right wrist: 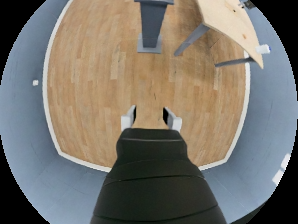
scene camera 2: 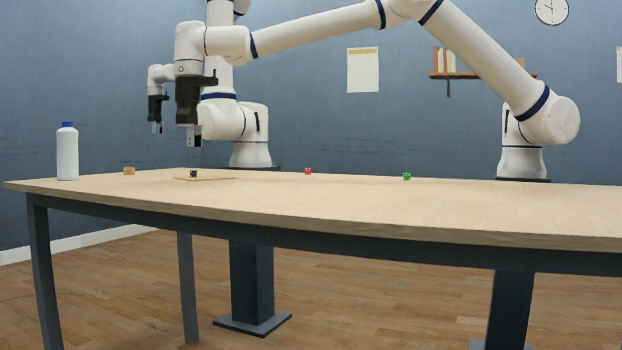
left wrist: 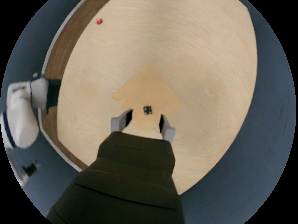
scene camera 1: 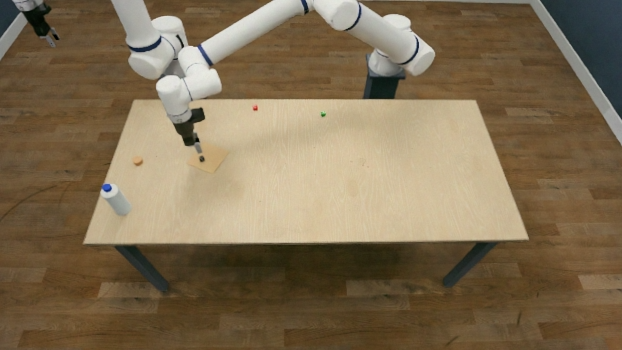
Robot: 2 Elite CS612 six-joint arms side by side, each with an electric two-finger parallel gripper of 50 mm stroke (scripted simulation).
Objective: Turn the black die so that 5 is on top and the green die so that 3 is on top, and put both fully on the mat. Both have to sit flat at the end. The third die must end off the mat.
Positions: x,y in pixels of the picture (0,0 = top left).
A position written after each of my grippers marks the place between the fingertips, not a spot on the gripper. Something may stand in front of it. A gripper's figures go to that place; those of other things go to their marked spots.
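White bottle (scene camera 2: 67,137) at 1.24 m from the lens; my left gripper (scene camera 2: 194,146) at 1.20 m from the lens.
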